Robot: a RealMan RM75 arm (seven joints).
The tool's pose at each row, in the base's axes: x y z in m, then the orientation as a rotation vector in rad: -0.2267 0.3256 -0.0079 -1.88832 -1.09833 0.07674; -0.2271 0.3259 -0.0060 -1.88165 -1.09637 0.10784; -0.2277 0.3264 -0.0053 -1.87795 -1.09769 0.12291; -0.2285 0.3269 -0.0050 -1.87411 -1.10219 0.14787; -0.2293 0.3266 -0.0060 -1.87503 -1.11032 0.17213; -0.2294 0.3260 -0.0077 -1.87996 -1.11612 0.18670; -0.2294 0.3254 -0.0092 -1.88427 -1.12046 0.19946; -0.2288 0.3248 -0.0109 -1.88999 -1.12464 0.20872; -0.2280 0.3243 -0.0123 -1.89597 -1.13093 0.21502; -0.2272 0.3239 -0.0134 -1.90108 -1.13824 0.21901; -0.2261 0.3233 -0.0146 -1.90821 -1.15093 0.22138; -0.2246 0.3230 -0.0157 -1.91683 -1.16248 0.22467; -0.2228 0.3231 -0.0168 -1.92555 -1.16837 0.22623; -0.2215 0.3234 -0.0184 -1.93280 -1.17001 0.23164
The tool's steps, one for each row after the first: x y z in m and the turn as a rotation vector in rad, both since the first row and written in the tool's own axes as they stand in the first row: 0.0007 -0.0017 -0.0007 0.01677 -0.01713 0.01032; 0.0009 -0.0027 -0.0005 0.02453 -0.02659 0.01375; 0.0009 -0.0035 0.0000 0.03463 -0.04411 0.01890; -0.0002 -0.0033 0.0008 0.03923 -0.06430 0.02336; -0.0013 -0.0020 0.0014 0.03792 -0.07794 0.02712; -0.0022 -0.0008 0.0018 0.03695 -0.08950 0.03085; -0.0029 0.0010 0.0021 0.03370 -0.09903 0.03390; -0.0033 0.0026 0.0022 0.02865 -0.10778 0.03463; -0.0035 0.0040 0.0022 0.02330 -0.11537 0.03356; -0.0037 0.0057 0.0020 0.01406 -0.12517 0.02937; -0.0034 0.0076 0.0018 0.00417 -0.13530 0.02679; -0.0027 0.0095 0.0016 -0.00456 -0.14136 0.02705; -0.0023 0.0115 0.0022 -0.00956 -0.14736 0.03075
